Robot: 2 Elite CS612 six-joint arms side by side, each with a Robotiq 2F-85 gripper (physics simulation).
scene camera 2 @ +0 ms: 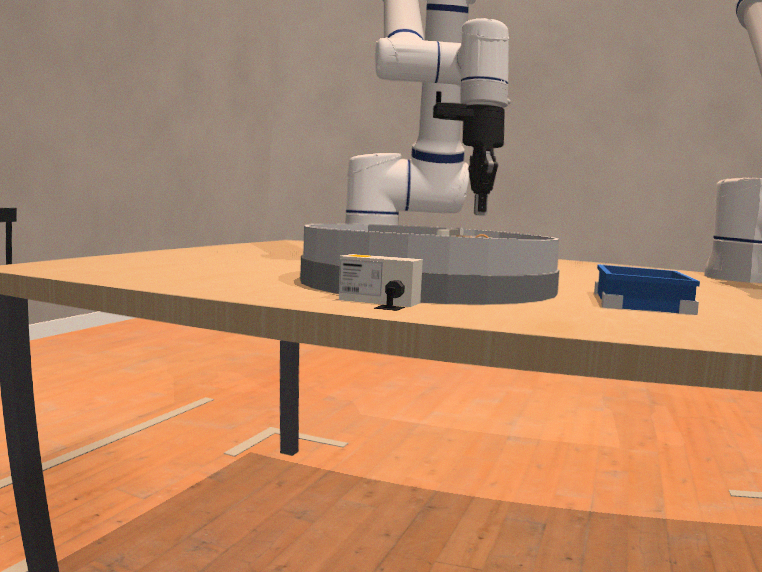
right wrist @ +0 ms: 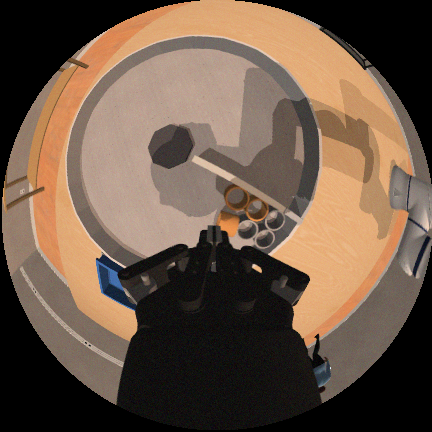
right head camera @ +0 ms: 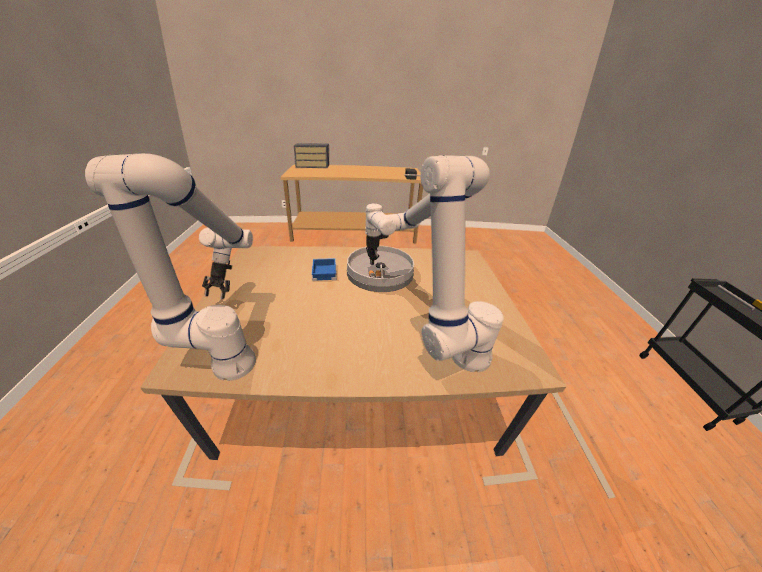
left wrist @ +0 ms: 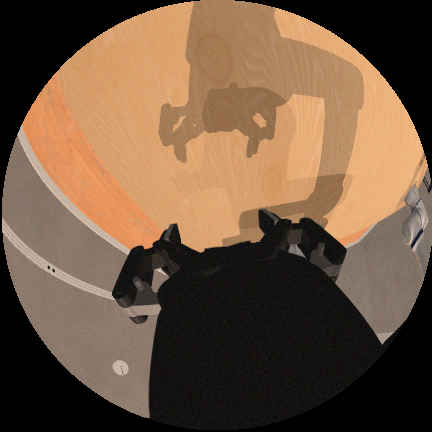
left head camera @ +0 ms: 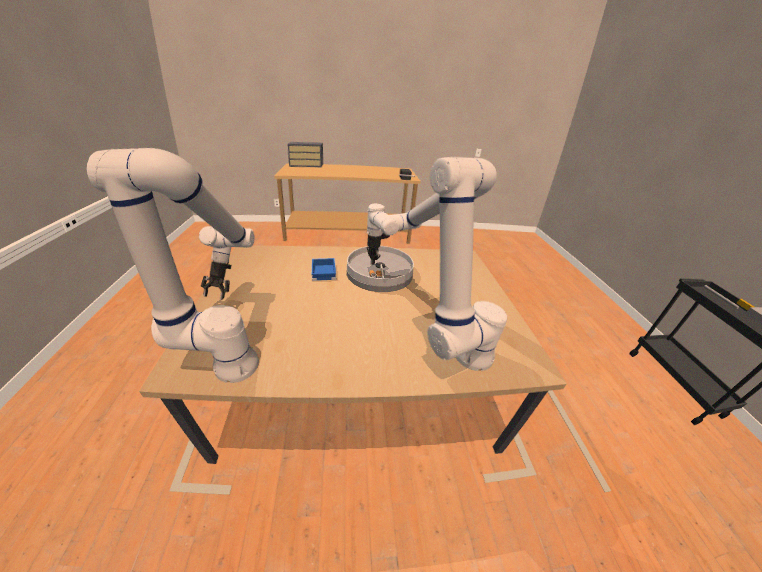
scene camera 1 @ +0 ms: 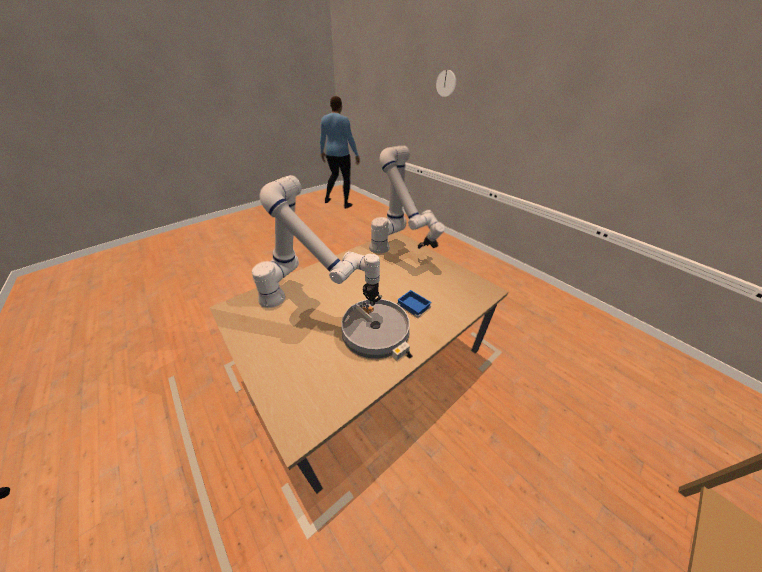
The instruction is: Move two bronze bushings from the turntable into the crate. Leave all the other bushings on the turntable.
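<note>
The grey round turntable [left head camera: 369, 283] [scene camera 1: 369, 341] [scene camera 2: 492, 261] [right wrist: 125, 90] holds bushings beside its divider bar. In the right wrist view, two bronze bushings stand upright, one [right wrist: 226, 199] against the bar and another [right wrist: 257, 220] beside it. A third bronze bushing [right wrist: 229, 225] lies tipped on its side near my fingertips. Three grey bushings [right wrist: 247, 239] [right wrist: 275, 229] [right wrist: 264, 247] stand beside them. My right gripper [left head camera: 373, 261] [scene camera 2: 480, 212] [right wrist: 213, 232] is shut and empty above the turntable. My left gripper [left head camera: 215, 294] [left wrist: 218, 224] is open and empty over the table's left side. The blue crate [left head camera: 323, 277] [scene camera 2: 646, 295] shows no bushing.
The divider bar [right wrist: 220, 174] runs from near the dark hub [right wrist: 171, 146] to the turntable wall. A white box [scene camera 1: 401, 350] [scene camera 2: 400, 280] with a black knob stands against the turntable's outside. The crate stands left of the turntable in the head views. A person [scene camera 1: 336, 135] stands beyond the table.
</note>
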